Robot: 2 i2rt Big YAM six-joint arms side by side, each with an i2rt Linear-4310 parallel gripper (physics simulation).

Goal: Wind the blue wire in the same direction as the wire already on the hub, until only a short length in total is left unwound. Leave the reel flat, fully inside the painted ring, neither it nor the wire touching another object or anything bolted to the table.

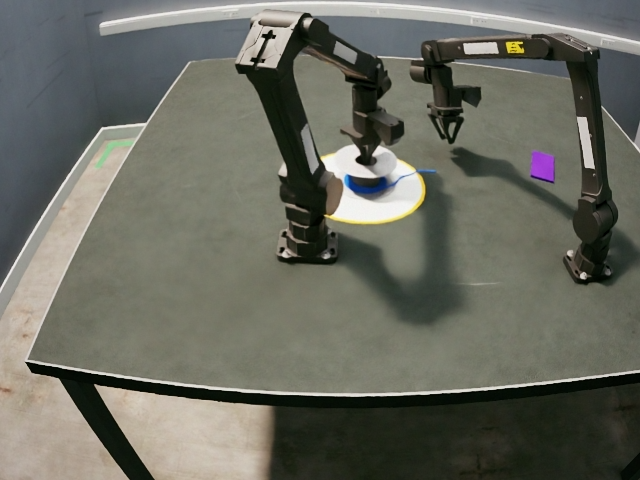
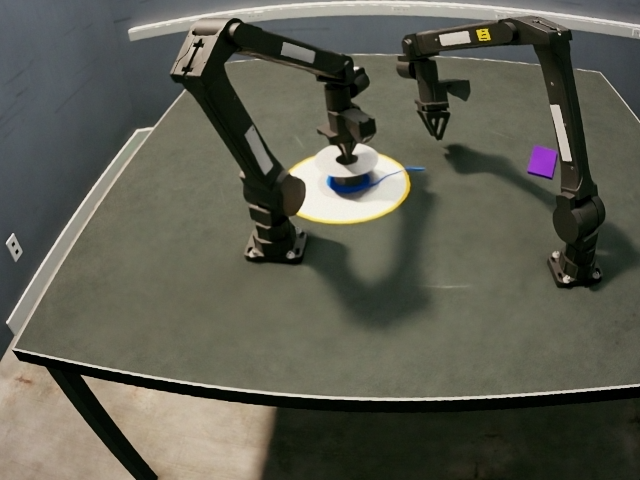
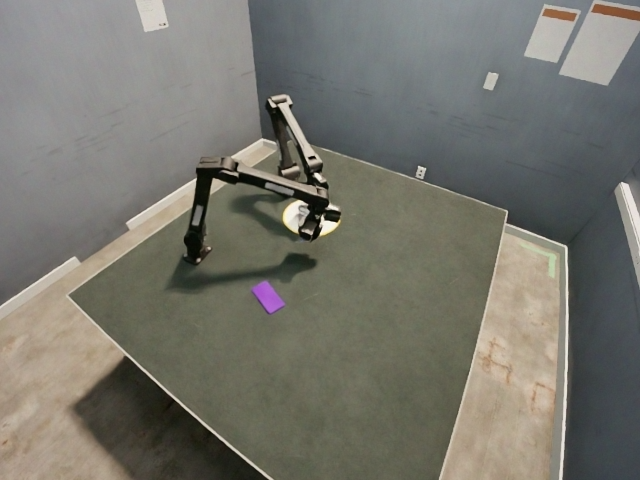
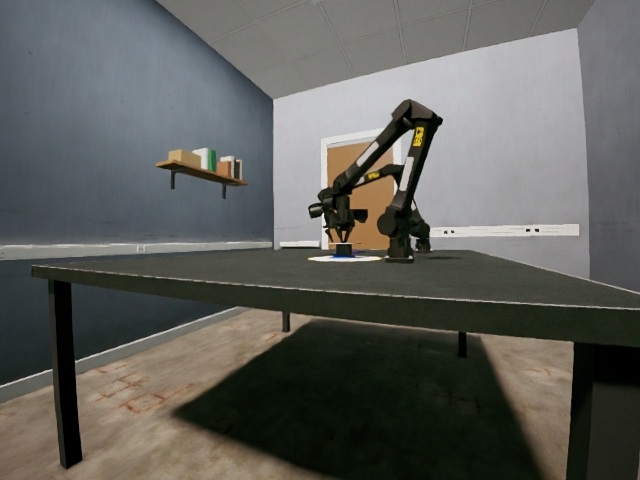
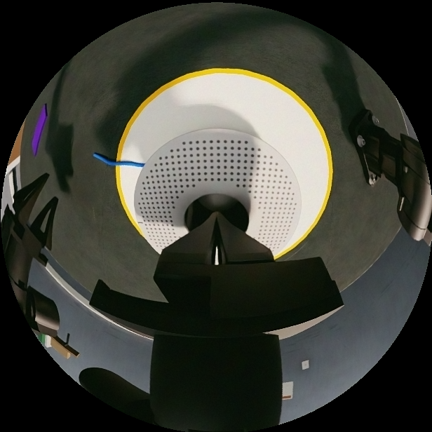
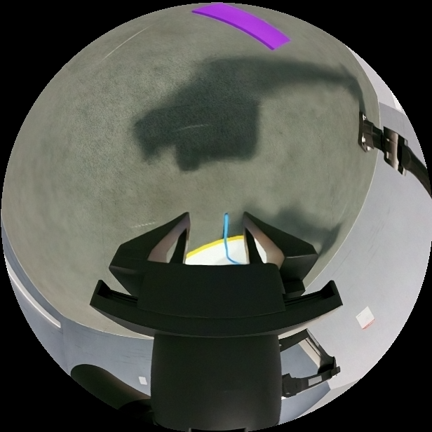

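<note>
The reel stands flat inside the yellow painted ring, with blue wire wound low on its dark hub. The loose blue wire leaves the hub and crosses the ring; its end lies outside. My left gripper is shut with nothing between its fingers, tips at the reel's centre hole; their depth is hidden. My right gripper is part open and empty, above the table beyond the wire's end.
A flat purple block lies on the table, well apart from the reel and wire. The left arm's bolted base stands close to the ring's near edge. The right arm's base is farther off.
</note>
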